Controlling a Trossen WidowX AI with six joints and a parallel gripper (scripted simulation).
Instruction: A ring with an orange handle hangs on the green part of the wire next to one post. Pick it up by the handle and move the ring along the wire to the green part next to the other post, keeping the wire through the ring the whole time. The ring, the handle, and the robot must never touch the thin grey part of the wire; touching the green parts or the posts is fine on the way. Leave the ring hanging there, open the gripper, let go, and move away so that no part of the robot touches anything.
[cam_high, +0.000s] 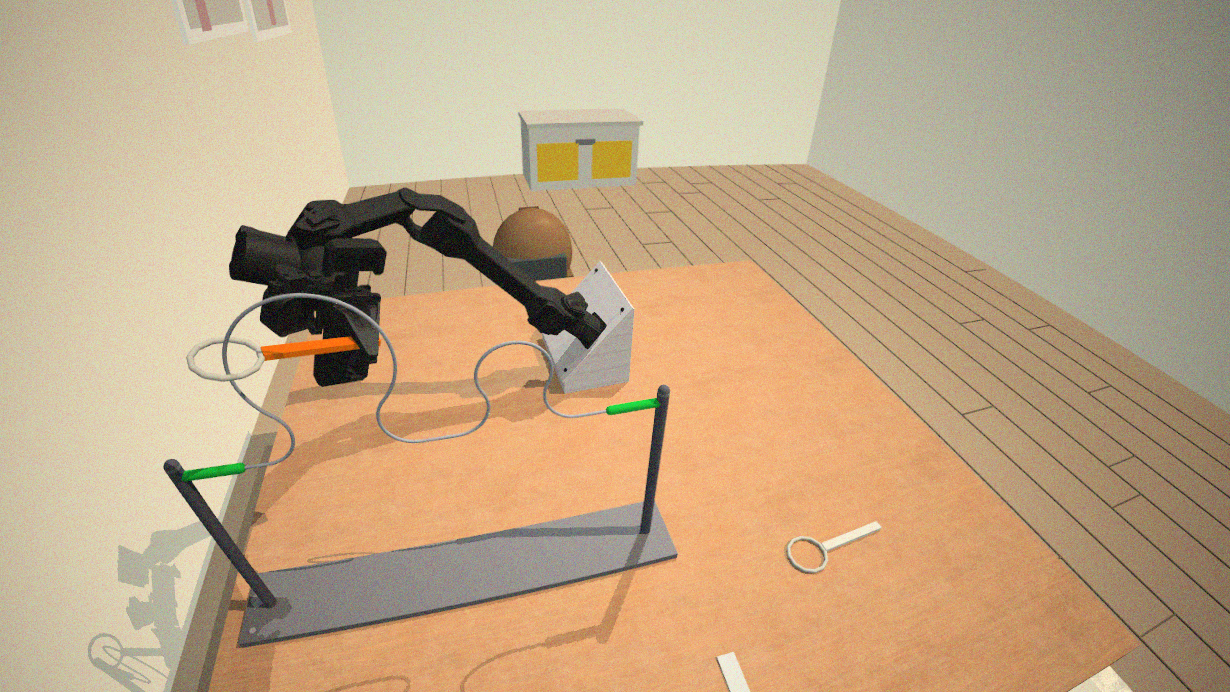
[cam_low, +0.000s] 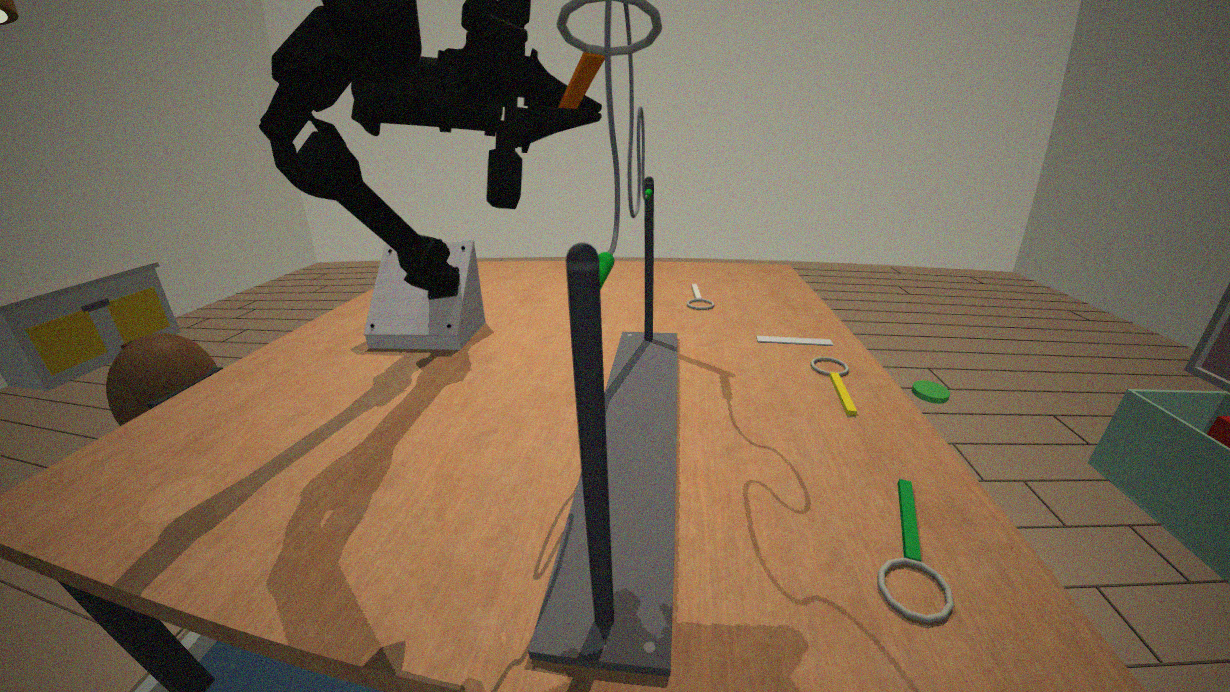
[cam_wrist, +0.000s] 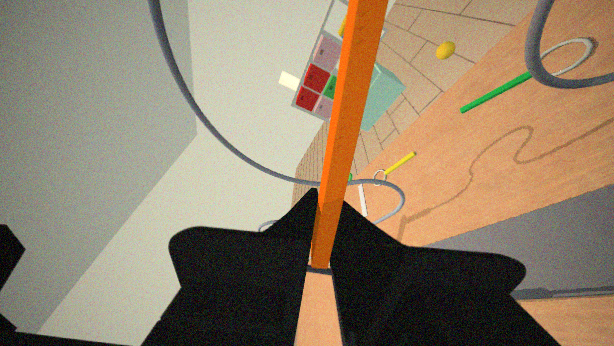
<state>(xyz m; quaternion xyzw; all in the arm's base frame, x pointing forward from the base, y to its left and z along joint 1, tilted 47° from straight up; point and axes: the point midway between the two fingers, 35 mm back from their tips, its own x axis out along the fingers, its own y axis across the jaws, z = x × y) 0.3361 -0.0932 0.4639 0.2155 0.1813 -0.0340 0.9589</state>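
My gripper tip is now 9 cm to the left of the orange-handled ring and 3 cm below it. From my gripper tip the other things lie so: white strip: 36 cm ahead, 32 cm to the left, 39 cm below; then green-handled ring: 30 cm ahead, 19 cm to the right, 39 cm below; then ring with handle: 37 cm ahead, 16 cm to the left, 39 cm below.
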